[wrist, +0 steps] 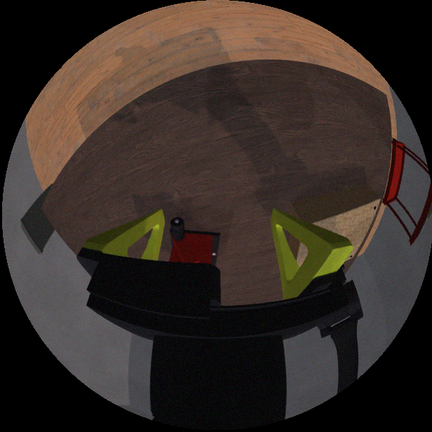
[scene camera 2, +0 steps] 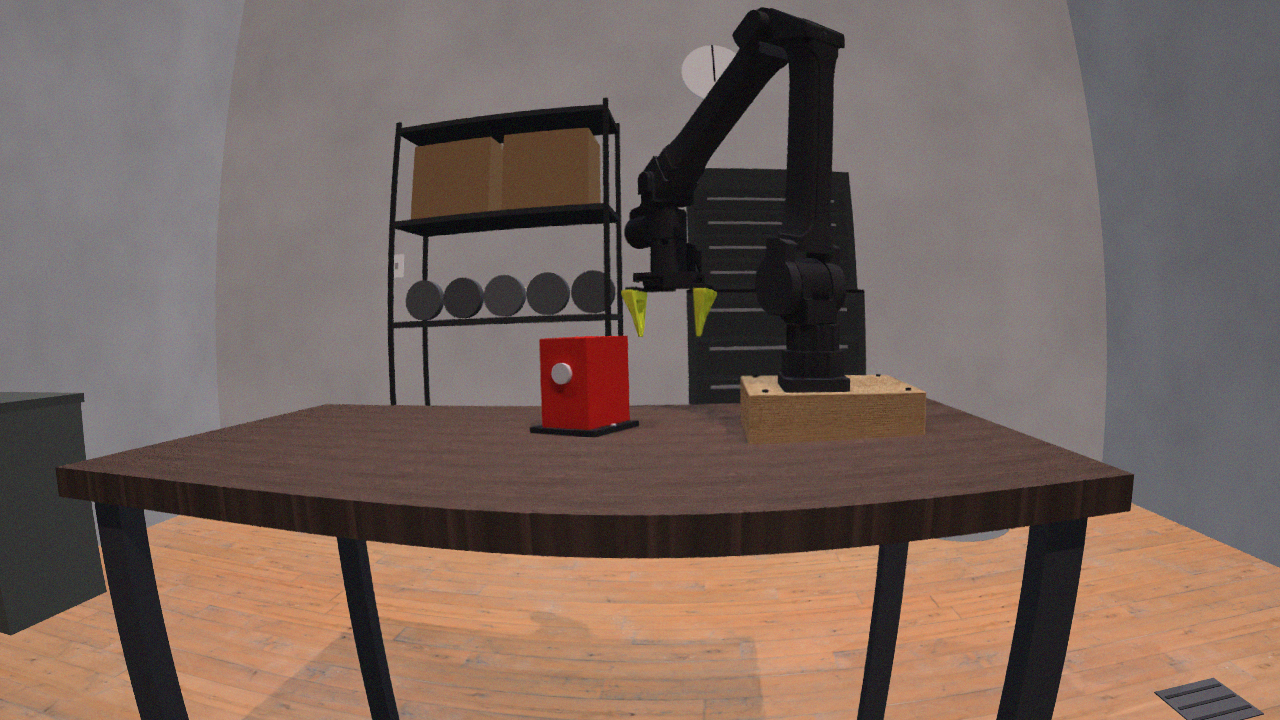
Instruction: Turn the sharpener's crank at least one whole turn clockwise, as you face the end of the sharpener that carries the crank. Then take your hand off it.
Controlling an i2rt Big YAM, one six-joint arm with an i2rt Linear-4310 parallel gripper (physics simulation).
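Frame: origin at the arm's base, x right, y ahead, z up, level; metres.
Seen in the pictures: gripper, fingertip midpoint: (scene camera 2: 669,336); arm's base, origin of the base link: (scene camera 2: 812,387).
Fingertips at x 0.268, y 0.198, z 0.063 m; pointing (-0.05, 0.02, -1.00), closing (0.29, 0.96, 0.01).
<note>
Pixels of each thing's top centre, then the offset from my fingertips to it. "spot": a spot on its surface instead. Level surfaces: height alone.
- red sharpener, surface spot: (scene camera 2: 584,383) spot: dy +0.100, dx -0.241, dz -0.054 m
- round white knob, surface spot: (scene camera 2: 561,373) spot: dy +0.131, dx -0.238, dz -0.041 m
- brown table, its level: dz -0.123 m
The red sharpener (scene camera 2: 584,383) (wrist: 192,247) stands upright on its thin black base on the table, left of the arm. A round white knob (scene camera 2: 561,373) shows on its face toward scene camera 2. The crank's black handle (wrist: 177,229) shows at the far end of the sharpener in the wrist view; in the scene view the crank is hidden behind the body. My gripper (scene camera 2: 669,333) (wrist: 217,214) is wide open and empty, pointing down, above and to the right of the sharpener in the scene view. It is clear of the crank.
The arm stands on a wooden block (scene camera 2: 832,416) (wrist: 352,220) at the right of the brown table (scene camera 2: 429,483) (wrist: 200,135). Behind the table are a black shelf rack (scene camera 2: 392,313) with boxes and a dark cabinet (scene camera 2: 769,349).
</note>
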